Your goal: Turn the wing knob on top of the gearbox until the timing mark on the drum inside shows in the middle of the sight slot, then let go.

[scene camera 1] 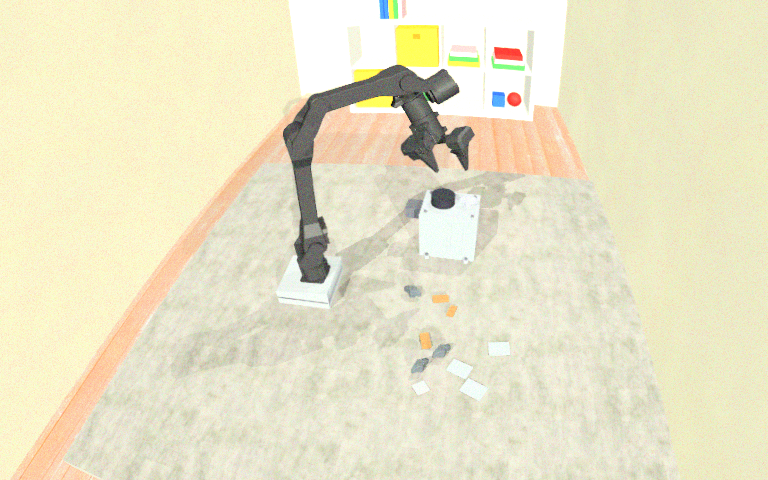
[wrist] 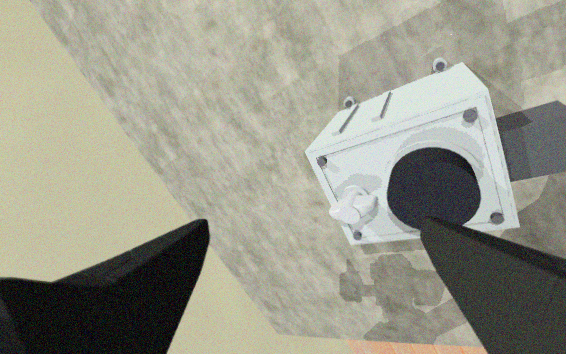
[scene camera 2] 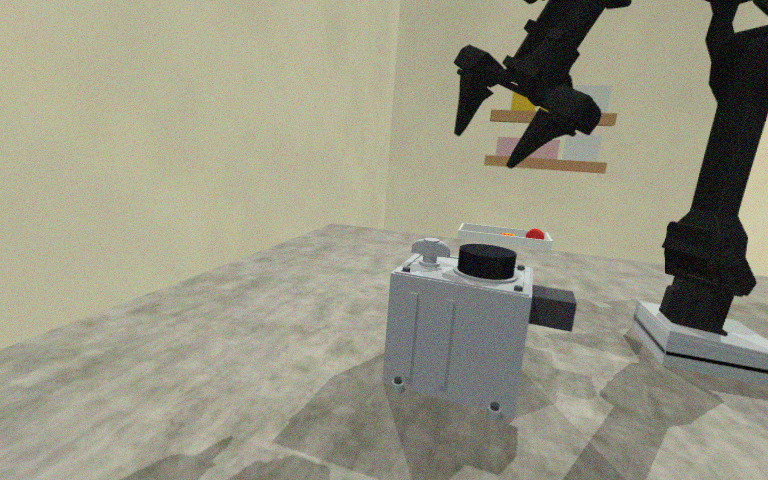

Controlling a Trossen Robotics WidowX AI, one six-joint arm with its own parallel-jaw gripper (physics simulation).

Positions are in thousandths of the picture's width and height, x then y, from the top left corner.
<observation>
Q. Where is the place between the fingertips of my gripper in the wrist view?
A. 556, 645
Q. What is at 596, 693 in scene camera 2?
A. A grey gearbox.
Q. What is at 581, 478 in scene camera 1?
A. A grey gearbox.
</observation>
